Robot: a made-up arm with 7 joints. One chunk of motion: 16 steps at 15 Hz.
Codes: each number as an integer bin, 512 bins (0 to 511) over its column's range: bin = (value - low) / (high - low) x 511, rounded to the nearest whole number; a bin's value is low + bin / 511 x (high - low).
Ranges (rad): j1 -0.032..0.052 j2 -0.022..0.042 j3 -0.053..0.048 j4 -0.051..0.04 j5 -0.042..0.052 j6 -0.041..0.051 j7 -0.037..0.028
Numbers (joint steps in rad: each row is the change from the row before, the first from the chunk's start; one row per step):
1: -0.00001 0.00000 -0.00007 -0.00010 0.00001 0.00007 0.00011
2: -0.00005 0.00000 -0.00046 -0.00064 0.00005 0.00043 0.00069
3: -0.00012 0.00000 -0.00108 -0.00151 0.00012 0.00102 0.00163
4: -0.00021 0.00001 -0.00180 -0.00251 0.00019 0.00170 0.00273
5: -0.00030 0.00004 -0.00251 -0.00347 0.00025 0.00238 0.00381
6: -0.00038 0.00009 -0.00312 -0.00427 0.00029 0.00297 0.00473
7: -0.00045 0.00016 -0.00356 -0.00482 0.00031 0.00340 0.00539
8: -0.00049 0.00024 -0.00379 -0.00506 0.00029 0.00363 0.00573
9: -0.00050 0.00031 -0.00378 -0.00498 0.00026 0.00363 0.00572
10: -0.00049 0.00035 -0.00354 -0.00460 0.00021 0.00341 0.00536
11: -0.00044 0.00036 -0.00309 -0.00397 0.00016 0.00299 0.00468
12: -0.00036 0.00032 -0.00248 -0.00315 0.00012 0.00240 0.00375
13: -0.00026 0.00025 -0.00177 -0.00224 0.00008 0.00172 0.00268
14: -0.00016 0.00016 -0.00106 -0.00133 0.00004 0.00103 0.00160
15: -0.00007 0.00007 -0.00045 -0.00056 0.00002 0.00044 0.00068
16: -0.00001 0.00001 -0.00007 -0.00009 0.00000 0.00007 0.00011
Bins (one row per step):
1: 195 176 268 286 228 228 292
2: 194 176 266 283 229 230 296
3: 194 176 263 278 229 233 304
4: 193 176 259 272 229 237 312
5: 193 176 255 267 230 241 321
6: 192 176 252 262 230 244 328
7: 192 177 250 259 230 247 333
8: 192 178 249 258 230 248 336
9: 192 178 249 258 230 248 336
10: 192 178 250 261 229 247 333
11: 192 179 253 264 229 244 328
12: 192 178 256 269 229 241 320
13: 193 178 259 274 229 237 312
14: 194 177 263 279 229 233 303
15: 194 176 266 283 228 230 296
16: 195 176 268 286 228 228 292

